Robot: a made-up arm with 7 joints. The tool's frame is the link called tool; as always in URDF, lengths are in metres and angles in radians. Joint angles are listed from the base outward.
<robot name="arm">
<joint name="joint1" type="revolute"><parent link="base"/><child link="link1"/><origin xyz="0.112 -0.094 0.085" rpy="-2.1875 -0.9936 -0.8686"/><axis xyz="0 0 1"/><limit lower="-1.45" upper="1.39"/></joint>
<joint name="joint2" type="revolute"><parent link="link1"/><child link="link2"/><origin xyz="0.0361 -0.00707 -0.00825" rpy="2.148 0.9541 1.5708"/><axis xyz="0 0 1"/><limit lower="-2.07" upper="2.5"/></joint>
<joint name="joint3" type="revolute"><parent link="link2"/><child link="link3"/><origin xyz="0.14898 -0.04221 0.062" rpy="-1.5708 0 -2.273"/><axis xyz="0 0 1"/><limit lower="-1.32" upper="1.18"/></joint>
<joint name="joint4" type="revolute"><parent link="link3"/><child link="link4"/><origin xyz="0.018 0.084 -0.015" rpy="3.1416 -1.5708 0"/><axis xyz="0 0 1"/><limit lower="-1.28" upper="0.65"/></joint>
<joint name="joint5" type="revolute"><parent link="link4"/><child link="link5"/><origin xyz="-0.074 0.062 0.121" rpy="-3.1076 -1.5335 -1.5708"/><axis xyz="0 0 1"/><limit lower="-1.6" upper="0.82"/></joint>
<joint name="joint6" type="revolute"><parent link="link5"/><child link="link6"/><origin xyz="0.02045 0.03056 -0.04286" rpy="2.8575 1.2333 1.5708"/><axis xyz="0 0 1"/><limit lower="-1.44" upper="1.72"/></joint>
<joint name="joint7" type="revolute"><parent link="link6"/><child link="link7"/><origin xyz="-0.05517 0.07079 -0.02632" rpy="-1.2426 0.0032 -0.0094"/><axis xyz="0 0 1"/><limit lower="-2.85" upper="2.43"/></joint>
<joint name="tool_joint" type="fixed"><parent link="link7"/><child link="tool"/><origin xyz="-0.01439 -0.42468 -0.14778" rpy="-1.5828 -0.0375 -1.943"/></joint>
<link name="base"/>
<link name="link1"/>
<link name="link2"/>
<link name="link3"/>
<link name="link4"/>
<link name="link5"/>
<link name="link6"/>
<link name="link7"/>
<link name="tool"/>
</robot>
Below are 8 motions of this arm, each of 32 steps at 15 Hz.
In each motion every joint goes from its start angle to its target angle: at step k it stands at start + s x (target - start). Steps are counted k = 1, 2, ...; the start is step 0. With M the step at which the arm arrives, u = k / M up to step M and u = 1 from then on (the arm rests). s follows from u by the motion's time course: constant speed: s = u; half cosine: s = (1 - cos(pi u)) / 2; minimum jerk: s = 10 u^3 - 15 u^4 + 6 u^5.
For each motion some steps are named. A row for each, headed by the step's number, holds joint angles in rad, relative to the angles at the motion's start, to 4 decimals.
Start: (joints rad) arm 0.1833 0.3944 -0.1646 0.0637 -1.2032 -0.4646 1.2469
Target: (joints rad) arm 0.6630 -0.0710 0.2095 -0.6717 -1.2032 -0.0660 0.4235
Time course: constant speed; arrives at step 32
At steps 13, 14, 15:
13: 0.1949 -0.1891 0.1520 -0.2988 0.0000 0.1619 -0.3345
14: 0.2099 -0.2036 0.1637 -0.3217 0.0000 0.1744 -0.3602
15: 0.2249 -0.2182 0.1754 -0.3447 0.0000 0.1868 -0.3860

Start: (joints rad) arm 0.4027 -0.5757 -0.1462 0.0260 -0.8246 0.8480 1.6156
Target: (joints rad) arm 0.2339 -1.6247 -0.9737 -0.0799 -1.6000 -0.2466 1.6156
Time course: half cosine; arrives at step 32
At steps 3, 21, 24, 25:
3: -0.0036 -0.0226 -0.0178 -0.0023 -0.0167 -0.0236 0.0000
21: -0.1242 -0.7717 -0.6088 -0.0779 -0.5705 -0.8053 0.0000
24: -0.1441 -0.8954 -0.7063 -0.0904 -0.6618 -0.9343 0.0000
25: -0.1496 -0.9299 -0.7336 -0.0939 -0.6874 -0.9704 0.0000

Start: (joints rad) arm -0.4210 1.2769 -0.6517 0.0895 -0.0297 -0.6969 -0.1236
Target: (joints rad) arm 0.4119 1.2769 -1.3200 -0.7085 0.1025 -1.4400 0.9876
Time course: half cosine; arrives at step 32
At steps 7, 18, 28, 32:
7: 0.0945 0.0000 -0.0758 -0.0906 0.0150 -0.0843 0.1261
18: 0.4977 0.0000 -0.3993 -0.4768 0.0790 -0.4440 0.6640
28: 0.8012 0.0000 -0.6429 -0.7676 0.1272 -0.7148 1.0689
32: 0.8329 0.0000 -0.6683 -0.7980 0.1322 -0.7431 1.1112

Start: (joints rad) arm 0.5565 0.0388 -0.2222 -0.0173 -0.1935 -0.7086 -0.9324
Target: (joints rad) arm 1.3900 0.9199 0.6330 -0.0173 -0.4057 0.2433 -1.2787
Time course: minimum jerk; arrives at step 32
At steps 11, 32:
11: 0.1880 0.1987 0.1929 0.0000 -0.0479 0.2147 -0.0781
32: 0.8335 0.8811 0.8552 0.0000 -0.2122 0.9519 -0.3463

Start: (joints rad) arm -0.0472 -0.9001 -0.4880 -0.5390 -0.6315 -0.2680 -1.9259
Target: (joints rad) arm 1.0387 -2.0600 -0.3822 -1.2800 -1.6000 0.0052 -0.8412
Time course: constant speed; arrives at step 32
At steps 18, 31, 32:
18: 0.6108 -0.6524 0.0595 -0.4168 -0.5448 0.1537 0.6101
31: 1.0520 -1.1237 0.1025 -0.7178 -0.9382 0.2647 1.0508
32: 1.0859 -1.1599 0.1058 -0.7410 -0.9685 0.2732 1.0847

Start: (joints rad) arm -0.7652 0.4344 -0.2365 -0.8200 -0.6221 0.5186 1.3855
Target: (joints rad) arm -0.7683 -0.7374 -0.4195 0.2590 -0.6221 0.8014 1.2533
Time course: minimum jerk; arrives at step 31
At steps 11, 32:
11: -0.0008 -0.2844 -0.0444 0.2619 0.0000 0.0686 -0.0321
32: -0.0031 -1.1718 -0.1830 1.0790 0.0000 0.2828 -0.1322

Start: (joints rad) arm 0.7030 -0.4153 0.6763 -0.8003 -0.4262 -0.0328 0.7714
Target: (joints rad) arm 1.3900 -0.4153 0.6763 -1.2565 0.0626 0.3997 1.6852
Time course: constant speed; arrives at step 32
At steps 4, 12, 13, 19, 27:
4: 0.0859 0.0000 0.0000 -0.0570 0.0611 0.0541 0.1142
12: 0.2576 0.0000 0.0000 -0.1711 0.1833 0.1622 0.3427
13: 0.2791 0.0000 0.0000 -0.1853 0.1986 0.1757 0.3712
19: 0.4079 0.0000 0.0000 -0.2709 0.2902 0.2568 0.5426
27: 0.5797 0.0000 0.0000 -0.3849 0.4124 0.3649 0.7710

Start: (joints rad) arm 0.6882 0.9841 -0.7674 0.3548 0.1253 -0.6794 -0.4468
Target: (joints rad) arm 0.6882 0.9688 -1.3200 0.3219 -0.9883 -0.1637 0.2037
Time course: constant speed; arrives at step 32
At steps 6, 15, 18, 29, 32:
6: 0.0000 -0.0029 -0.1036 -0.0062 -0.2088 0.0967 0.1220
15: 0.0000 -0.0072 -0.2590 -0.0154 -0.5220 0.2417 0.3049
18: 0.0000 -0.0086 -0.3108 -0.0185 -0.6264 0.2901 0.3659
29: 0.0000 -0.0139 -0.5008 -0.0298 -1.0092 0.4674 0.5895
32: 0.0000 -0.0153 -0.5526 -0.0329 -1.1136 0.5157 0.6505

